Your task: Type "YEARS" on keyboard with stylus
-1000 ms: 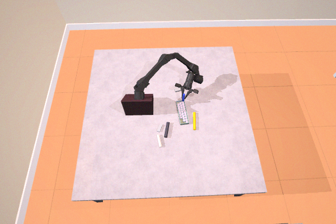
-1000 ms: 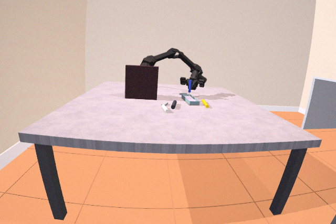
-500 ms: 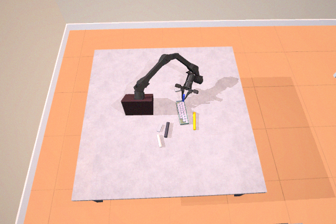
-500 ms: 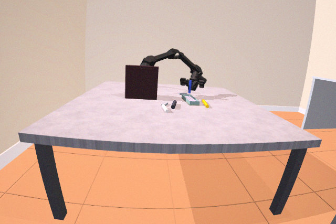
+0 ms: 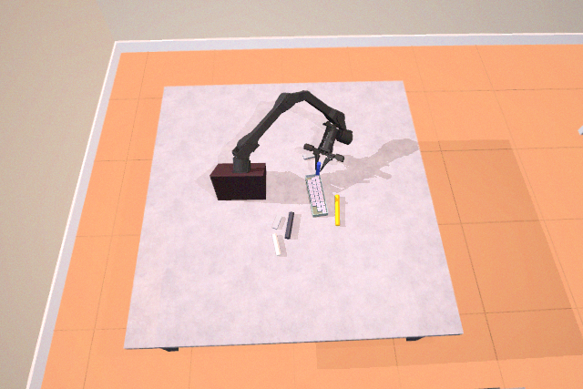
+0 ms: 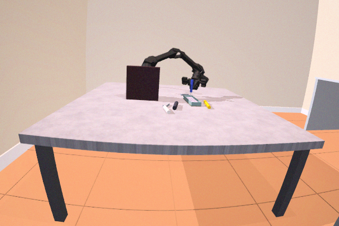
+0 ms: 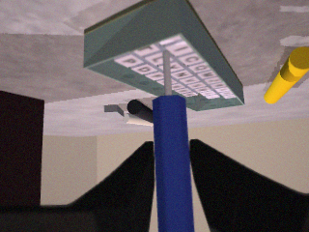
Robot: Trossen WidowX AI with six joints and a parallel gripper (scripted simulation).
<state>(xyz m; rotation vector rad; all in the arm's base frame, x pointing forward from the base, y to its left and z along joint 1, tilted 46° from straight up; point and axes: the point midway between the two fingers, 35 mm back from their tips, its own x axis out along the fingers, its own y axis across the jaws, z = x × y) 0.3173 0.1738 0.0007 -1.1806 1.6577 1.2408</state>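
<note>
The yellow cylinder is 100 mm ahead of my gripper tip, 150 mm to the right of it and 70 mm below it. Also, from my gripper tip: black cylinder 100 mm behind, 240 mm to the right, 70 mm below; stylus tip 50 mm below; stylus 10 mm below.
</note>
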